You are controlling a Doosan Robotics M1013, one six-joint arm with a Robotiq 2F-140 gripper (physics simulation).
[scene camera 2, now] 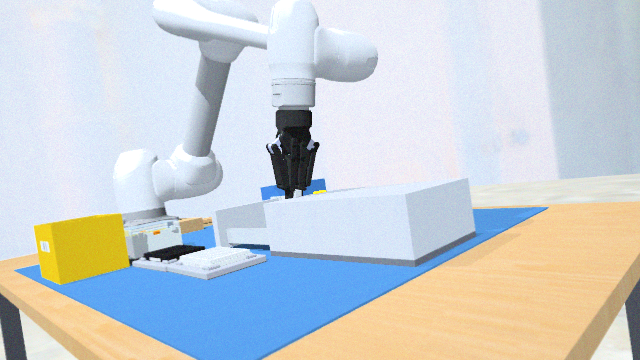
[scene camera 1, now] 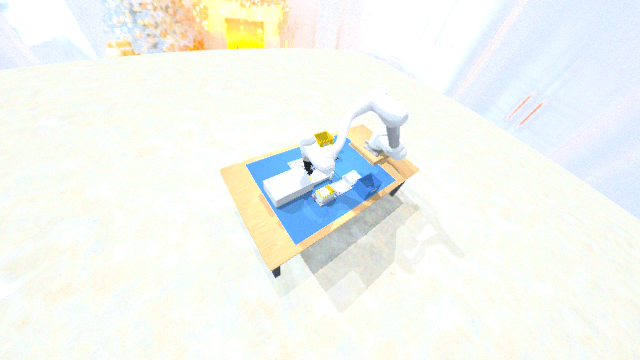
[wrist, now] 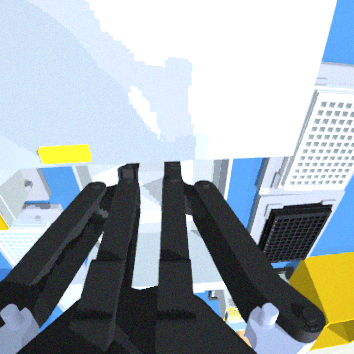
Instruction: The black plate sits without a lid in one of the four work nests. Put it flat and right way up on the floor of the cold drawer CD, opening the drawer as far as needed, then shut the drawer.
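Places are measured from the arm's base along level axes (x ahead, y left, z up), in centimetres.
Pixels of known places: arm's base, origin of the base link: [scene camera 1: 373,149].
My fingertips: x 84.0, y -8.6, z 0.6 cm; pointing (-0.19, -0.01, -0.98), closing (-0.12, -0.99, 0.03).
Note:
For each thing: its top centre in the pictures, then the offset to it from my fingertips. "spot": a spot on its surface instead.
- black plate, middle of its top: [wrist: 291,240] [scene camera 2: 173,249] dx -20.8, dy -16.7, dz -2.3 cm
- nest with a white plate, surface spot: [wrist: 327,140] spot: dx -3.2, dy -17.1, dz -2.3 cm
- drawer, surface spot: [wrist: 150,250] spot: dx -16.1, dy +3.2, dz -0.3 cm
- white housing, middle of its top: [scene camera 2: 358,189] [scene camera 1: 289,181] dx +18.7, dy -1.1, dz +5.7 cm
- yellow bin, middle of its top: [wrist: 341,334] [scene camera 2: 76,219] [scene camera 1: 323,136] dx -40.6, dy -27.6, dz +7.1 cm
- yellow-marked white piece, middle of its top: [scene camera 1: 325,190] dx +0.2, dy +19.7, dz +2.8 cm
- blue bin, middle of its top: [scene camera 2: 292,183] [scene camera 1: 370,181] dx -34.0, dy +35.9, dz +7.1 cm
- yellow strip, surface spot: [wrist: 65,153] spot: dx +4.2, dy +4.8, dz +5.7 cm
The black plate [scene camera 2: 172,252] [wrist: 297,232] lies without a lid in a work nest beside the drawer, next to a nest with a white plate [scene camera 2: 220,257] [wrist: 327,140]. The drawer [scene camera 2: 240,218] [wrist: 150,250] stands partly open from the white housing [scene camera 1: 287,187] [scene camera 2: 345,225] [wrist: 250,100]; the black fingers hide part of its inside in the wrist view. My gripper [scene camera 1: 310,175] [scene camera 2: 295,194] [wrist: 155,145] is shut and empty. It points down at the open front edge of the housing, over the back of the pulled-out part of the drawer. Whether the fingertips touch anything cannot be told.
A yellow bin [scene camera 1: 323,138] [scene camera 2: 82,250] [wrist: 325,280] stands beyond the black plate. On the drawer's other side are nests with white plates, a yellow-marked white piece [scene camera 1: 325,192] and a blue bin [scene camera 1: 367,185]. A yellow strip [wrist: 65,153] marks the housing's top edge.

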